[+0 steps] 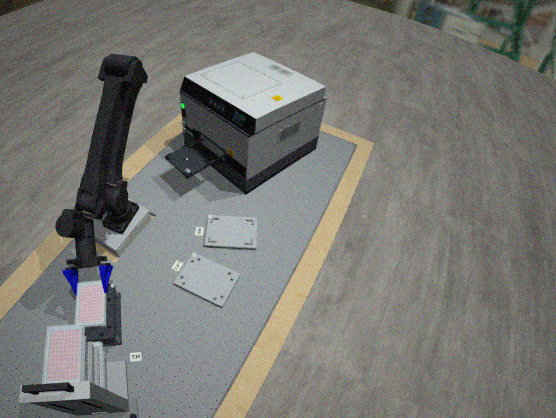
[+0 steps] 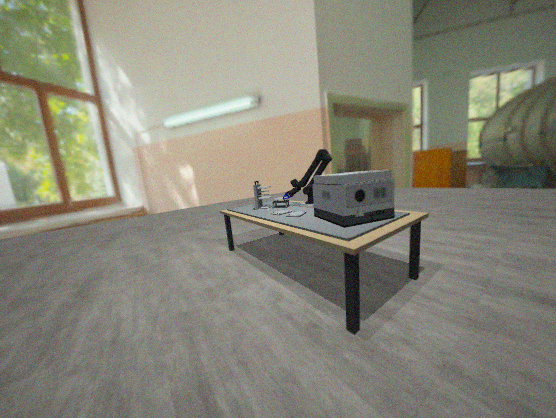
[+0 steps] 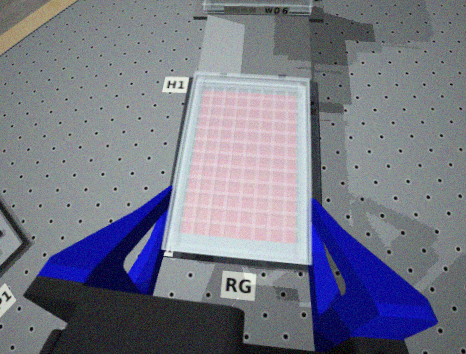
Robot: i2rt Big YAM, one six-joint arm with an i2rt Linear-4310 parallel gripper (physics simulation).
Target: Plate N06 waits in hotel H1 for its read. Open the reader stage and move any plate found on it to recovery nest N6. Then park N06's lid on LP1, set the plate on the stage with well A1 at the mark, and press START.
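Pixels of known places: gripper, between the fingertips: (image 1: 91, 294) (image 2: 283, 198) (image 3: 240, 198); arm's base, origin of its link: (image 1: 121, 216) (image 2: 312, 202).
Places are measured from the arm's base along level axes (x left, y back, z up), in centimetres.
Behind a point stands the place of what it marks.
My gripper (image 3: 240, 198) {x -29.6, y -9.9, z 5.1 cm} (image 1: 89, 275) (image 2: 285, 196) {x -29.6, y -9.9, z 5.1 cm} has blue fingers that stand wide and are shut on the long sides of a clear-lidded plate with pink wells (image 3: 245, 165) {x -31.3, y -10.7, z 6.0 cm} (image 1: 90, 303) {x -32.2, y -11.7, z 6.0 cm}. The plate is over the dark nest (image 3: 316, 158) {x -36.2, y -7.1, z 2.2 cm} (image 1: 112, 311) {x -30.6, y -16.6, z 2.2 cm} marked by the RG label (image 3: 238, 285) {x -23.9, y -6.4, z -3.8 cm}. I cannot tell if it rests on that nest. Beyond it, a second plate (image 3: 256, 5) (image 1: 74, 352) sits in the hotel by the H1 label (image 3: 175, 84) {x -38.4, y -26.3, z -3.8 cm} (image 1: 135, 356) {x -38.3, y -26.1, z -3.8 cm}. The grey reader (image 1: 256, 112) {x 33.1, y -35.2, z 27.3 cm} (image 2: 353, 196) {x 65.8, y -47.0, z 14.2 cm} has its dark stage (image 1: 187, 159) {x 26.4, y -13.2, z 6.7 cm} slid out and bare.
Two flat grey nest plates (image 1: 231, 231) {x 9.7, y -36.4, z -2.6 cm} (image 1: 207, 279) {x -8.9, y -35.9, z -2.8 cm} lie mid-board, both bare, with small labels I cannot read. A green light (image 1: 183, 106) {x 44.1, y -2.7, z 15.9 cm} glows on the reader's front. The arm's base (image 1: 119, 220) {x -3.5, y -2.7, z 3.1 cm} stands left of the stage. The board lies on a wood-edged table (image 2: 359, 245) {x 80.5, y -72.6, z -5.1 cm}.
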